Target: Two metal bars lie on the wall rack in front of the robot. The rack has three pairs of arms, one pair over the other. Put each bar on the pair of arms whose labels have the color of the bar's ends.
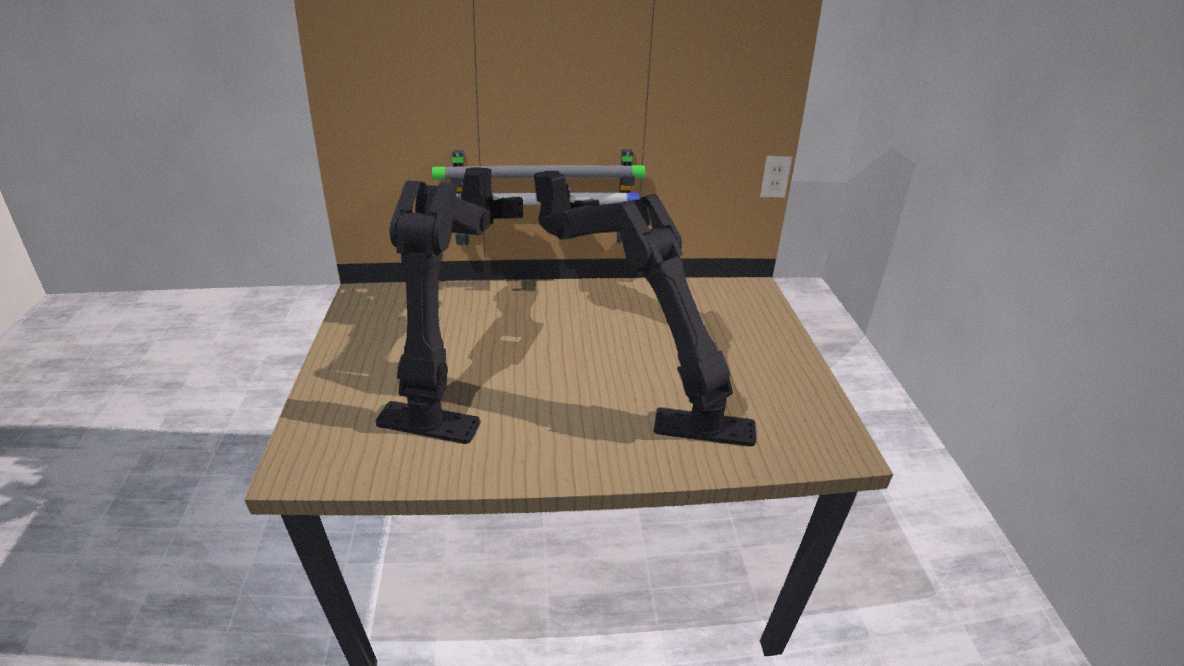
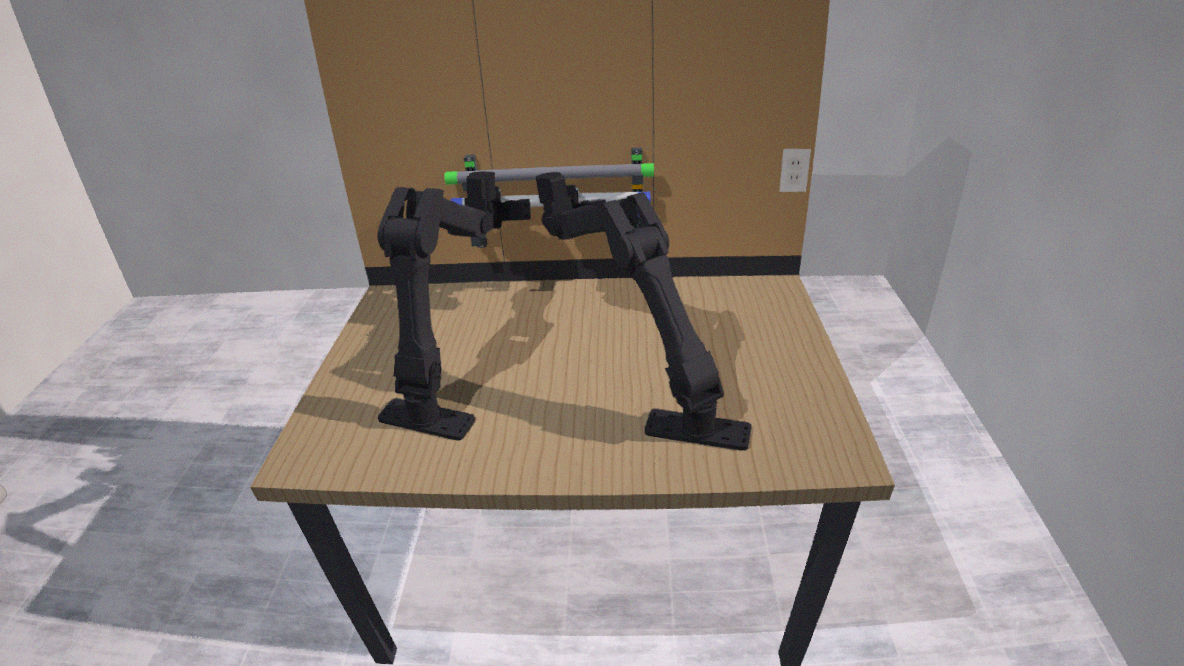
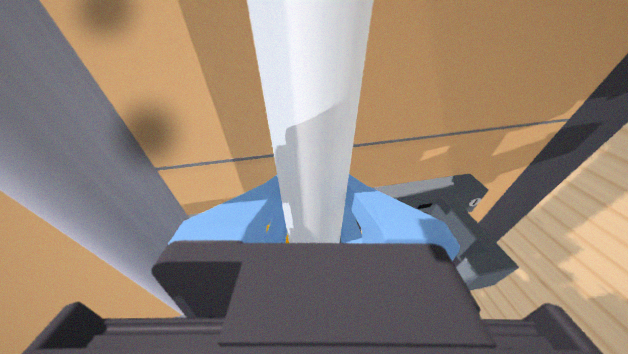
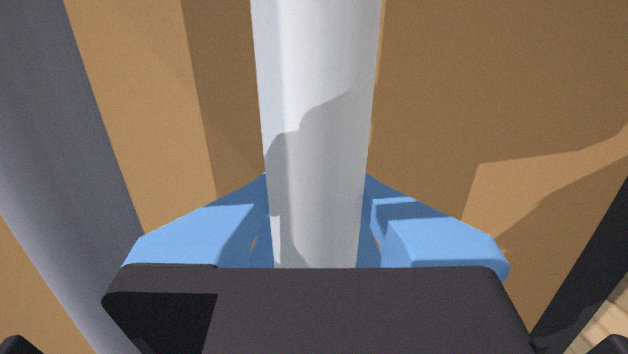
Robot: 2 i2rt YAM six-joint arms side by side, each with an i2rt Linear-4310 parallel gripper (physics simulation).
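Places are measured from the left arm's base along level axes (x left, y down, z back), in metres.
Pixels of known places: right gripper, fingertip midpoint: (image 4: 315,175); left arm's base at its link origin: (image 1: 427,423) (image 2: 426,420); right arm's base at its link origin: (image 1: 704,428) (image 2: 698,430).
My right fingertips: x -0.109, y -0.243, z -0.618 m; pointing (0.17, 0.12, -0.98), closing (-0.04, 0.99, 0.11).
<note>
For each thing: its middle in the pictures, then the offset to it from my right fingertips. "*": a spot on its surface instead. Level surfaces: height alone.
- green-ended grey bar at the middle of its body: (image 4: 139,331) (image 1: 539,171) (image 2: 548,173) dx +0.034, dy -0.076, dz +0.049 m
- blue-ended white bar at the middle of its body: (image 4: 314,314) (image 1: 538,198) (image 2: 549,200) dx +0.037, dy -0.004, dz +0.047 m
- brown wall panel at a spot on its surface: (image 1: 563,82) (image 2: 567,83) * dx -0.010, dy -0.282, dz -0.006 m
- wooden table at its surface level: dy +0.243 m
The green-ended grey bar (image 1: 596,171) (image 2: 596,171) (image 3: 65,125) (image 4: 40,125) lies level across the top of the rack, near the green labels (image 1: 626,157) (image 2: 636,156). The blue-ended white bar (image 1: 612,197) (image 2: 616,197) (image 3: 320,75) (image 4: 320,75) is below it, roughly level, close under the orange-yellow labels (image 1: 625,188). My left gripper (image 3: 313,177) is shut on the white bar, its blue fingers on both sides. My right gripper (image 4: 315,175) is shut on the same bar farther right. Whether the bar touches any rack arm is hidden.
A dark lower rack arm (image 3: 492,267) (image 1: 462,238) shows below the white bar. The grey bar runs close beside both grippers. Behind is the brown wall panel (image 1: 563,82) (image 2: 571,82); below are the dark baseboard (image 1: 728,267) and the wooden table (image 1: 571,463) (image 2: 571,463).
</note>
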